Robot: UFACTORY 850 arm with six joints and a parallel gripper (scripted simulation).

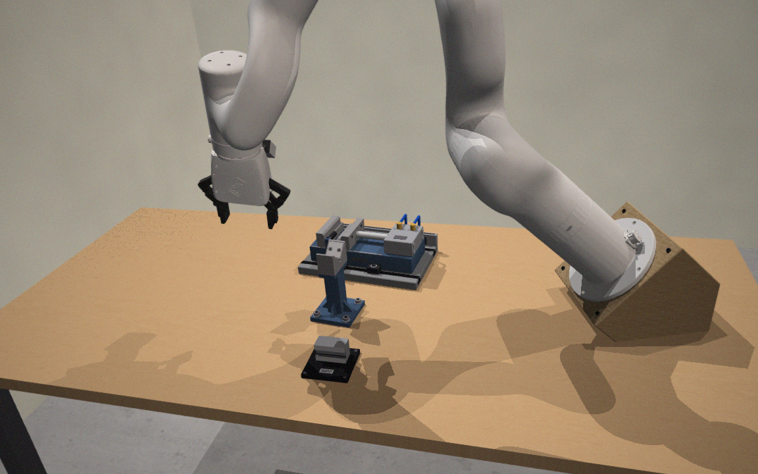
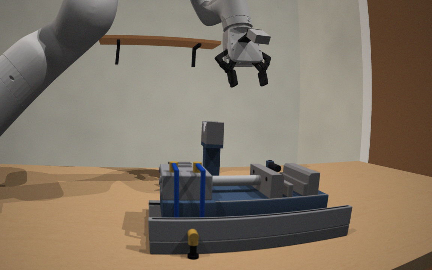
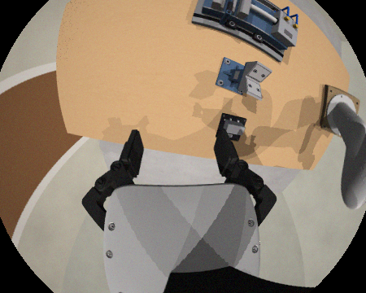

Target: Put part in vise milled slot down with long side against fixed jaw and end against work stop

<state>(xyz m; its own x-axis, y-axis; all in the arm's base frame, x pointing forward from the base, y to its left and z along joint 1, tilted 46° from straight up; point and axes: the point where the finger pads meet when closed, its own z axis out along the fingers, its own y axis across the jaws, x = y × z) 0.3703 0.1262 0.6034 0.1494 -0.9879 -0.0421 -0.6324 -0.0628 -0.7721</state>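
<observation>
My gripper is now 180 mm past the part, 20 mm to the right of it and 240 mm above it. Round my hand: black infeed plate: 180 mm behind, 30 mm to the left, 260 mm below; then work stop: 20 mm ahead, 270 mm to the right, 180 mm below; then fixed jaw: 60 mm ahead, 310 mm to the right, 190 mm below.
</observation>
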